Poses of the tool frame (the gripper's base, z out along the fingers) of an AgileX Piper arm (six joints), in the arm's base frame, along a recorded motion.
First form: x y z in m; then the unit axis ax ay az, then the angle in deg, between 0 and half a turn.
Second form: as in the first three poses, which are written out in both.
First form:
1: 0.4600 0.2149 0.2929 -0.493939 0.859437 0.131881 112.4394
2: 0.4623 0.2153 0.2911 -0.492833 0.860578 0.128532 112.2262
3: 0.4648 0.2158 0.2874 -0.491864 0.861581 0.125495 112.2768
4: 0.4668 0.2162 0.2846 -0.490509 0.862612 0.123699 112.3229
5: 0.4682 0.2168 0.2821 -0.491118 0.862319 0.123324 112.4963
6: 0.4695 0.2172 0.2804 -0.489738 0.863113 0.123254 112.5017
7: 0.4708 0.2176 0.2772 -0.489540 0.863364 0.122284 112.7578
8: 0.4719 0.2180 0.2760 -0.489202 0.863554 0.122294 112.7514
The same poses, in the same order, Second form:
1: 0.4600 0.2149 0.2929 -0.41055 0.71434 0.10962 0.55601
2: 0.4623 0.2153 0.2911 -0.40912 0.71440 0.10670 0.55756
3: 0.4648 0.2158 0.2874 -0.40844 0.71544 0.10421 0.55719
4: 0.4668 0.2162 0.2846 -0.40742 0.71649 0.10275 0.55685
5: 0.4682 0.2168 0.2821 -0.40834 0.71698 0.10254 0.55560
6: 0.4695 0.2172 0.2804 -0.40721 0.71766 0.10248 0.55556
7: 0.4708 0.2176 0.2772 -0.40765 0.71894 0.10183 0.55370
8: 0.4719 0.2180 0.2760 -0.40735 0.71907 0.10183 0.55374
